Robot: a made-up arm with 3 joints. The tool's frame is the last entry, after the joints.
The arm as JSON. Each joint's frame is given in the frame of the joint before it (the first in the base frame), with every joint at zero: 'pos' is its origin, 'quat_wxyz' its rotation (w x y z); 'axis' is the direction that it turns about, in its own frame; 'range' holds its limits. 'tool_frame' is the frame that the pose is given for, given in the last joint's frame.
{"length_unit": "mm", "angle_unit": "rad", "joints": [
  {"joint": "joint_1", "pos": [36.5, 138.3, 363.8], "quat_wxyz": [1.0, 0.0, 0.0, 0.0], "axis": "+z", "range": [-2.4, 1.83]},
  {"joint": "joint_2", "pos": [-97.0, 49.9, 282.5], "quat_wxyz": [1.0, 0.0, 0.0, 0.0], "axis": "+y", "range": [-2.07, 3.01]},
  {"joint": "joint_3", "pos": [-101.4, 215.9, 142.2], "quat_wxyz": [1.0, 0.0, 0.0, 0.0], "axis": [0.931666, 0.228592, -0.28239], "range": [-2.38, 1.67]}
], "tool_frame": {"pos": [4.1, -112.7, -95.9], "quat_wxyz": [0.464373, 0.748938, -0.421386, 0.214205]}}
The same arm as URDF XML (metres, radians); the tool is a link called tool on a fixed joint. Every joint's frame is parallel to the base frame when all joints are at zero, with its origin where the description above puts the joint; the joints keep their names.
<robot name="arm">
<joint name="joint_1" type="revolute"><parent link="base"/><child link="link1"/><origin xyz="0.0365 0.1383 0.3638"/><axis xyz="0 0 1"/><limit lower="-2.4" upper="1.83"/></joint>
<joint name="joint_2" type="revolute"><parent link="link1"/><child link="link2"/><origin xyz="-0.097 0.0499 0.2825"/><axis xyz="0 1 0"/><limit lower="-2.07" upper="3.01"/></joint>
<joint name="joint_3" type="revolute"><parent link="link2"/><child link="link3"/><origin xyz="-0.1014 0.2159 0.1422"/><axis xyz="0.931666 0.228592 -0.28239"/><limit lower="-2.38" upper="1.67"/></joint>
<joint name="tool_fixed" type="fixed"><parent link="link3"/><child link="tool"/><origin xyz="0.0041 -0.1127 -0.0959" rpy="2.3178 -0.7926 -0.6634"/></joint>
<link name="base"/>
<link name="link1"/>
<link name="link2"/>
<link name="link3"/>
<link name="tool"/>
</robot>

